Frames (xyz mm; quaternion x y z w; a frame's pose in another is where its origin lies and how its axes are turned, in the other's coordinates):
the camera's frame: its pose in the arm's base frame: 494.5 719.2 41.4 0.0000 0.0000 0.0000 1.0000
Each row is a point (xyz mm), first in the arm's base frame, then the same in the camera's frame.
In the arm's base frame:
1: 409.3 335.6 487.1
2: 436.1 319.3 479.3
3: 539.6 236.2 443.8
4: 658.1 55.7 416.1
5: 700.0 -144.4 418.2
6: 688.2 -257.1 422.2
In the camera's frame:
1: -85.2 -383.6 445.7
2: -58.4 -399.9 437.9
3: 45.1 -483.0 402.4
4: 163.6 -663.5 374.7
5: 205.5 -863.6 376.8
6: 193.7 -976.3 380.8

